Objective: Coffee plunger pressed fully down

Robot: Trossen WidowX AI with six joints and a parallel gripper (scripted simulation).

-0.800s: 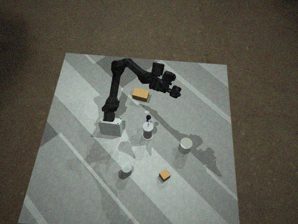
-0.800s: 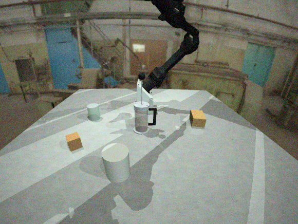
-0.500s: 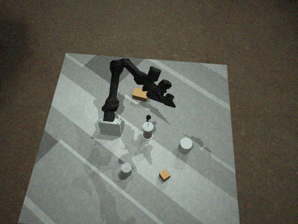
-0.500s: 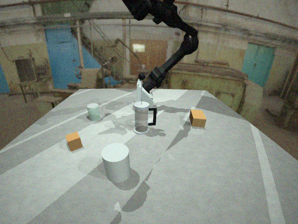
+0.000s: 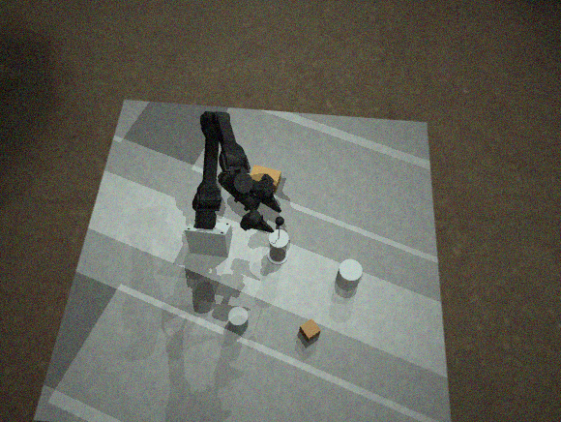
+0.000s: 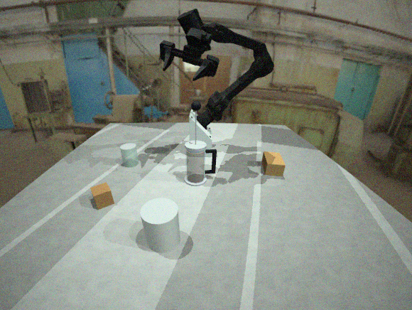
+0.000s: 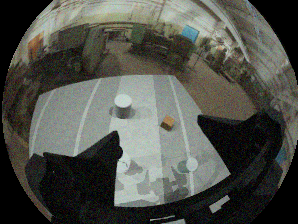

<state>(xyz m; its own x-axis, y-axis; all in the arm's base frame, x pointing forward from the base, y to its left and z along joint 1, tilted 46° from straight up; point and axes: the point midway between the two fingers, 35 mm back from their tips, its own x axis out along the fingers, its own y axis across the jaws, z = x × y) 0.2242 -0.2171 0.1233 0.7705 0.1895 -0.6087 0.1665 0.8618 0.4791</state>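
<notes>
The coffee press lies 70 mm to the left of my gripper tip and 220 mm below it. Also, from my gripper tip: orange cube: 140 mm ahead, 230 mm to the right, 320 mm below; then orange block: 80 mm behind, 360 mm to the left, 320 mm below.
</notes>
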